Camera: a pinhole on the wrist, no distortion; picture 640 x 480 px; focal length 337.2 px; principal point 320.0 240.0 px. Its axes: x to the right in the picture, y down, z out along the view. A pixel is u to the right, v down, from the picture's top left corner.
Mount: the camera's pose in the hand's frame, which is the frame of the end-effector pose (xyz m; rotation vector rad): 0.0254 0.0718 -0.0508 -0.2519 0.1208 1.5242
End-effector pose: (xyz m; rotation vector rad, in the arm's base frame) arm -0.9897 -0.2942 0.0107 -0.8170 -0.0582 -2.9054
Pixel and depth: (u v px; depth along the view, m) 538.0 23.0 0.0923
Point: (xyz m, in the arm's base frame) -1.0229 -0.4495 0.0784
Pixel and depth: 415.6 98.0 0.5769
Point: -0.8843 -0.6426 0.5505
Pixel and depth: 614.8 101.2 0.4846
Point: -0.9140 -0.8807 0.4074
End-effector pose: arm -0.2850 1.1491 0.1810 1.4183 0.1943 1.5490
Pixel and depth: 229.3 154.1 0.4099
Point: 0.0137 1.0051 0.3982
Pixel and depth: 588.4 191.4 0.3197
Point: -0.3185 0.8980 0.5489
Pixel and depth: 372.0 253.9 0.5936
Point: -0.0411 0.7304 0.5106
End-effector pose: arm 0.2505 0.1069 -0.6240 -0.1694 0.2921 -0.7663
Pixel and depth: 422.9 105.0 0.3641
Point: 0.6156 0.2024 -0.4473
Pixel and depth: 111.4 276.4 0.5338
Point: 0.2828 0.1084 -0.0660
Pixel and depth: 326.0 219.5 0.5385
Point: 0.5491 0.2643 -0.2346
